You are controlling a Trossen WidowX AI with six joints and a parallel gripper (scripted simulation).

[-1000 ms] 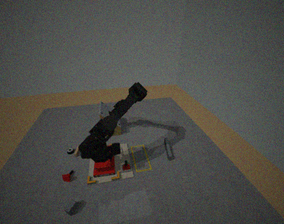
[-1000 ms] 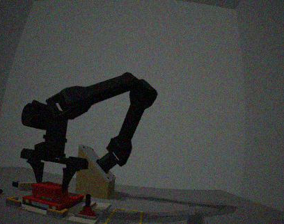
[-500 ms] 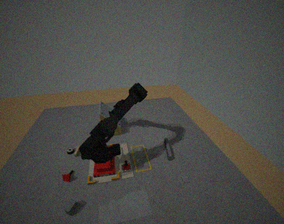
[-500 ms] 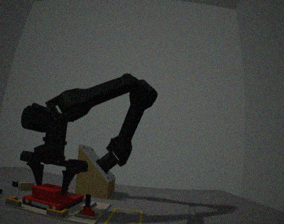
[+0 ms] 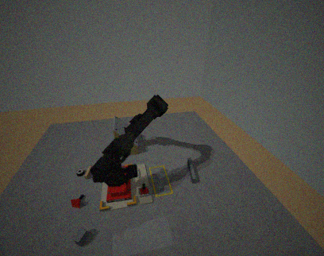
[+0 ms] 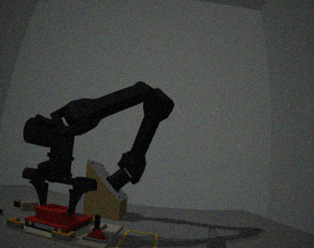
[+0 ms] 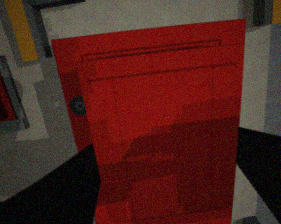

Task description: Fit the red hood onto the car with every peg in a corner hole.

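My gripper tip is now 1 cm below the red hood. Round my gripper tip: tan block (16 cm behind, 14 cm to the right, 3 cm below); then wheel (17 cm behind, 19 cm to the right, 3 cm below).
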